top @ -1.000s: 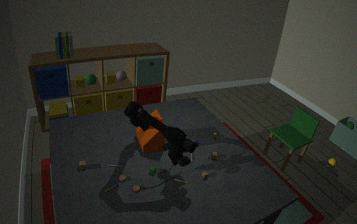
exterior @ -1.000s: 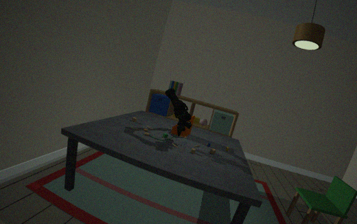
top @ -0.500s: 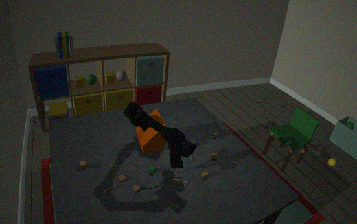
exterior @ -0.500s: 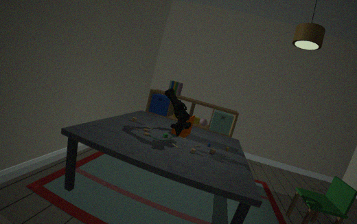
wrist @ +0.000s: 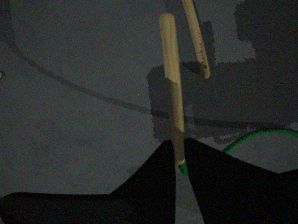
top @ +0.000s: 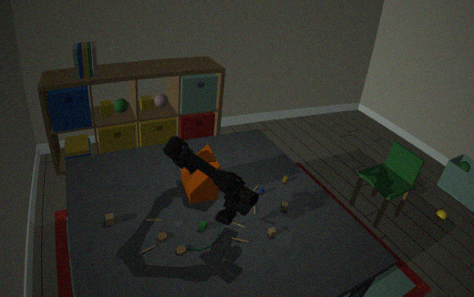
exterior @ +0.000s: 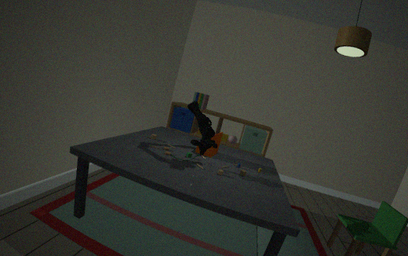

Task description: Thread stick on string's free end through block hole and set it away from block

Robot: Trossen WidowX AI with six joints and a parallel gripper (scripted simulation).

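Right now my gripper tip is 60 mm short of the loose stick, 60 mm above it and 20 mm to the right of it. Round my gripper tip: green block 110 mm to the right, 50 mm behind, 40 mm below; yellow piece 420 mm to the left, 260 mm behind, 40 mm below.
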